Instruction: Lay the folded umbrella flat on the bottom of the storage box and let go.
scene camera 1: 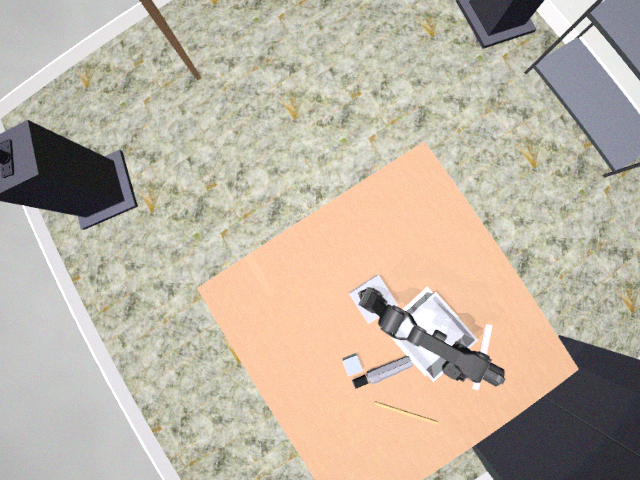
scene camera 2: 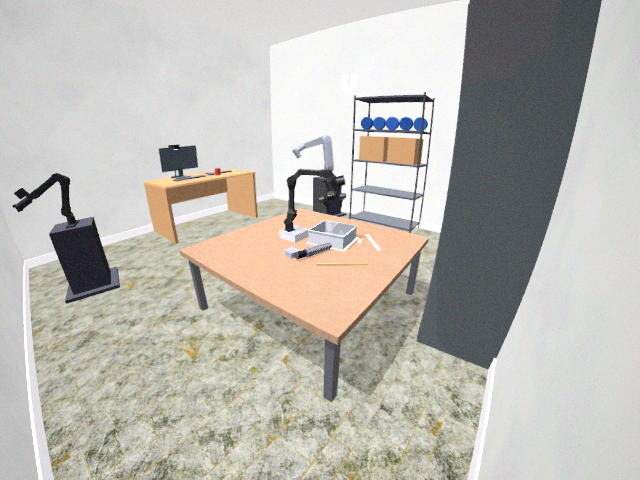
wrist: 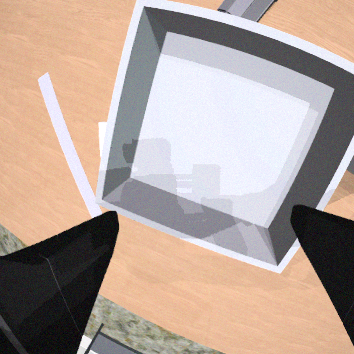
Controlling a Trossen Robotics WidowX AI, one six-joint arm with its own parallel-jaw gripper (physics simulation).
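Note:
The folded umbrella, grey with a black handle, lies on the table beside the storage box; part of its grey end shows at the top of the wrist view. The storage box is light grey, open-topped and upright, and its visible bottom is bare apart from shadows. My gripper is open and empty. It hangs high above the box's side away from the umbrella. The arm hides part of the box in the first scene view.
A white strip and a small white block lie beside the box on the table. A thin yellow stick lies near the umbrella. A light-blue block sits by its handle.

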